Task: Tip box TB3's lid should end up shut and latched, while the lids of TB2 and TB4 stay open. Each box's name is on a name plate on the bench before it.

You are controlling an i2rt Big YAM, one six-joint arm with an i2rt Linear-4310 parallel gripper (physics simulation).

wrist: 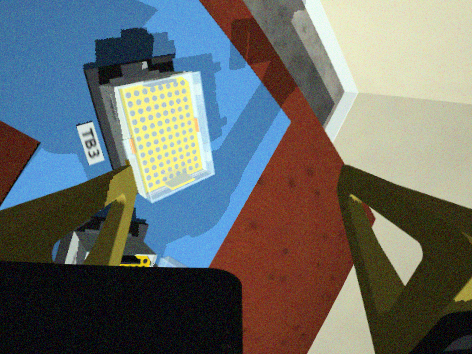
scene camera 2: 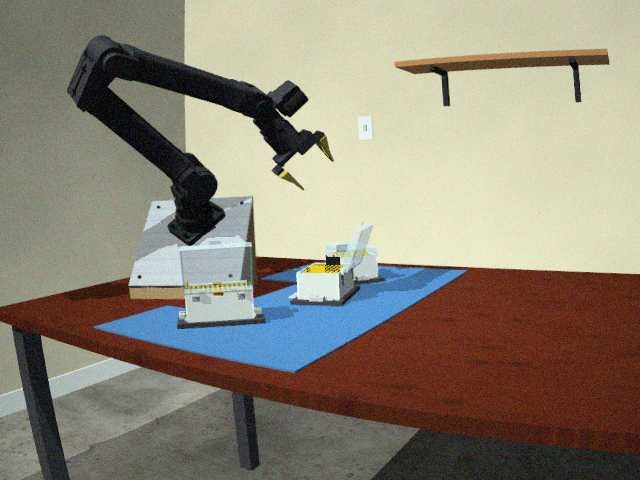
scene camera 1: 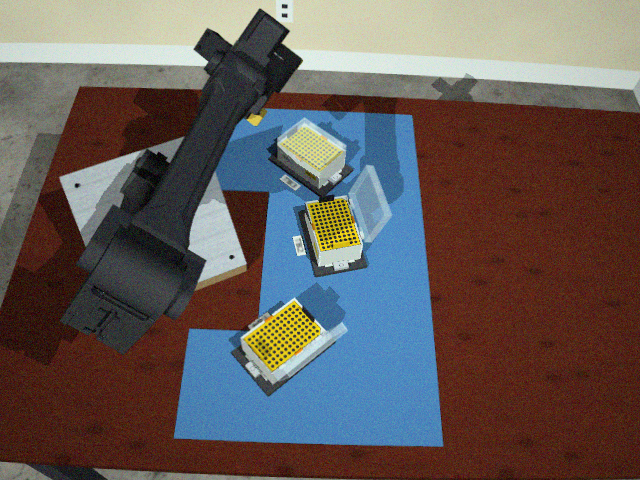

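Where they show: gripper, fingertip midpoint: (wrist: 236, 176) (scene camera 2: 318, 175) (scene camera 1: 279, 88); arm's base, link origin: (scene camera 2: 197, 222).
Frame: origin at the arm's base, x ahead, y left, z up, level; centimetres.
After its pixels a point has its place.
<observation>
TB3 (scene camera 1: 311, 149) {x 27.4, y 20.9, z -7.3 cm} (scene camera 2: 368, 266) {x 33.3, y 21.0, z -11.5 cm} (wrist: 162, 132) {x 25.8, y 22.6, z -7.3 cm} is the back box; its name plate (scene camera 1: 290, 181) {x 23.4, y 17.9, z -14.8 cm} (wrist: 90, 143) {x 23.2, y 17.7, z -14.8 cm} reads TB3 in the wrist view. Its clear lid lies down over the yellow rack; whether it is latched I cannot tell. The middle box (scene camera 1: 338, 255) {x 34.7, y -1.9, z -11.4 cm} (scene camera 2: 321, 285) {x 35.8, y -1.6, z -11.4 cm} has its clear lid (scene camera 1: 371, 204) {x 40.1, y 6.2, z -5.1 cm} (scene camera 2: 361, 242) {x 41.3, y 4.8, z -3.6 cm} standing open. The near box (scene camera 1: 281, 335) (scene camera 2: 219, 308) {x 29.3, y -23.3, z -12.0 cm} also has its lid (scene camera 1: 315, 352) {x 32.0, y -26.5, z -0.8 cm} (scene camera 2: 217, 263) {x 32.1, y -25.8, z -3.6 cm} open and upright. Their plates are not readable, so I cannot tell which is TB2 or TB4. My gripper (scene camera 2: 318, 174) {x 21.2, y 19.9, z 9.6 cm} (wrist: 236, 176) {x 21.2, y 19.9, z 9.6 cm} is open and empty, high above the bench, clear of the boxes.
The boxes stand on a blue mat (scene camera 1: 382, 361) {x 44.1, y -21.2, z -15.1 cm} (scene camera 2: 289, 351) {x 48.9, y -29.0, z -15.0 cm} on the dark red bench (scene camera 1: 516, 310) {x 70.0, y -8.4, z -15.4 cm} (scene camera 2: 491, 335) {x 73.1, y -9.0, z -15.4 cm}. The arm's white slanted base board (scene camera 1: 222, 232) {x 12.8, y -1.8, z -7.2 cm} (scene camera 2: 155, 248) {x -5.1, y -9.3, z -5.0 cm} stands at the left. A wall shelf (scene camera 2: 501, 59) hangs at the upper right.
</observation>
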